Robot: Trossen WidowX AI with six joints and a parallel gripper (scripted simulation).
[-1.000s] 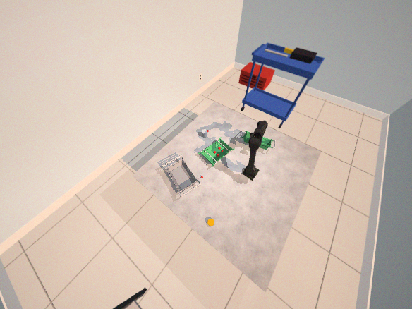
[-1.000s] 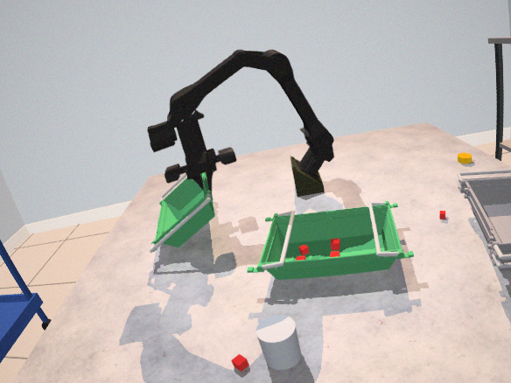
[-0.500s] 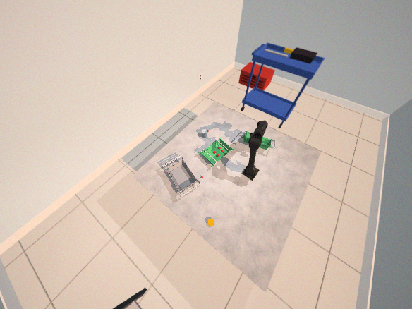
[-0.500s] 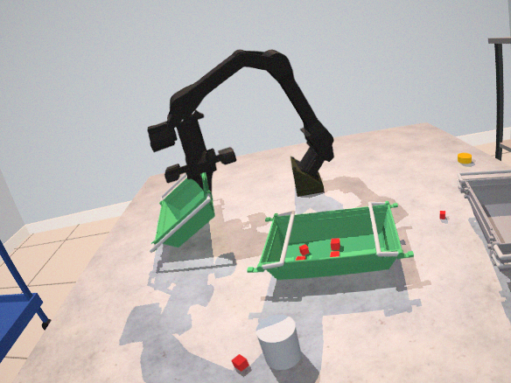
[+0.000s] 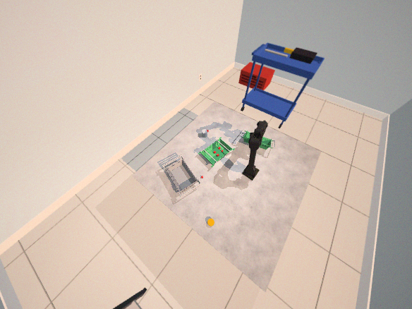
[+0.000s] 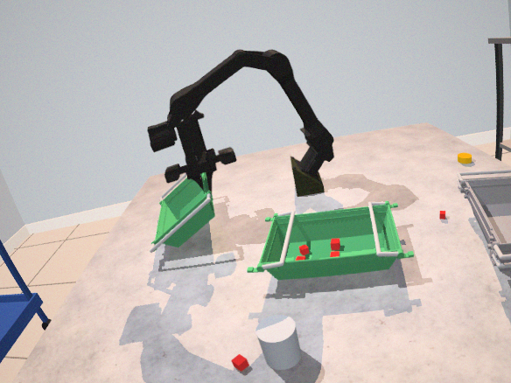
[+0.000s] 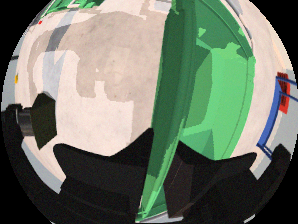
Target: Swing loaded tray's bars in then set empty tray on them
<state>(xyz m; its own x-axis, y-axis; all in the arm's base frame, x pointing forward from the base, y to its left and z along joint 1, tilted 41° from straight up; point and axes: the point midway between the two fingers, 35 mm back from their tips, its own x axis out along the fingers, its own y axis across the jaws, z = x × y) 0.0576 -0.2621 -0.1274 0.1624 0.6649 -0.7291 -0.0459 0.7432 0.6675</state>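
The green tray is 8 cm to the right of my gripper tip. From my gripper tip the other things lie so: disc (80 cm to the left, 7 cm below, 5 cm ahead).
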